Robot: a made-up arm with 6 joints.
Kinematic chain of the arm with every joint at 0, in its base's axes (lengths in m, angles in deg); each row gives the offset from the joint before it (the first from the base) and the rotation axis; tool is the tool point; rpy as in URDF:
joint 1: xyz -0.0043 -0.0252 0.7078 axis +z
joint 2: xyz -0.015 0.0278 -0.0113 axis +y
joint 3: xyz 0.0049 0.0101 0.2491 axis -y
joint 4: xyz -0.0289 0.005 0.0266 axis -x
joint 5: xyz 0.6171 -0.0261 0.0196 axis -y
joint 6: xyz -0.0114 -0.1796 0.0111 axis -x
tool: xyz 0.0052 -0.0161 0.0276 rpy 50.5 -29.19 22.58
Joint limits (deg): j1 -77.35..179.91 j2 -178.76..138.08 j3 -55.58..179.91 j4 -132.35..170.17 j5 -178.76..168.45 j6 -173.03..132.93
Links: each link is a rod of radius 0.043 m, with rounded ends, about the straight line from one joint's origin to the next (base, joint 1, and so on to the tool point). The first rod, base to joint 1, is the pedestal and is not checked.
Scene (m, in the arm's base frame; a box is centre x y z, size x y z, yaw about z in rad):
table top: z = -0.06
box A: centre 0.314 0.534 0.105 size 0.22 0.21 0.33 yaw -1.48
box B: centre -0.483 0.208 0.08 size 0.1 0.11 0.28 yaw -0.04
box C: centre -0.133 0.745 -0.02 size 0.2 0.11 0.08 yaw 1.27
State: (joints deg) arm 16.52 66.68 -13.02 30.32 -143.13 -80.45
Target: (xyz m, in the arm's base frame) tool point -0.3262 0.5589 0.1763
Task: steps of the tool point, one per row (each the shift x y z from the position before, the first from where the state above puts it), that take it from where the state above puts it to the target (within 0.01 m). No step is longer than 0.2 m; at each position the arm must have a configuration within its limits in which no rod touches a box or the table.
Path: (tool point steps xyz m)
1: -0.1030 0.1031 -0.0614
2: -0.1306 0.0460 -0.0460
3: -0.1308 -0.0182 -0.0251
4: -0.1019 -0.0751 0.0000
5: 0.0023 0.1327 -0.0368
6: -0.0384 0.1339 -0.0105
7: -0.0784 0.1201 0.0156
8: -0.1124 0.0925 0.0406
9: -0.1358 0.0537 0.0632

